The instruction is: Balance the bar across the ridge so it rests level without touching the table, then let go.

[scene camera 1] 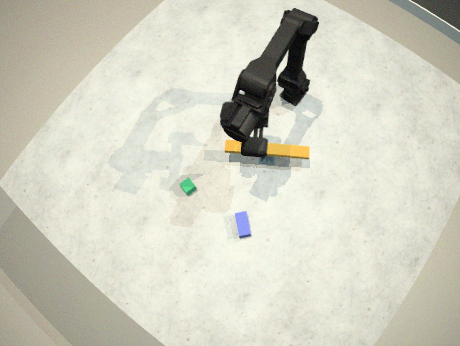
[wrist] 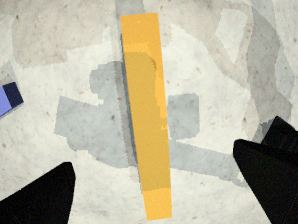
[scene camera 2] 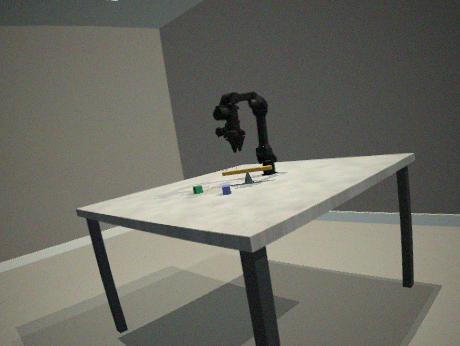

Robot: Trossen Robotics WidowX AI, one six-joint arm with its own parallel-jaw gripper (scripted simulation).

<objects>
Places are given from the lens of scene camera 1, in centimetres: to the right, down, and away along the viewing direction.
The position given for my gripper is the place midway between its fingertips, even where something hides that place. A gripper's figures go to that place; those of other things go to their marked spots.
my gripper (scene camera 1: 256, 135): 7, -10, 113
bar (scene camera 1: 274, 149): 12, -6, 121
</objects>
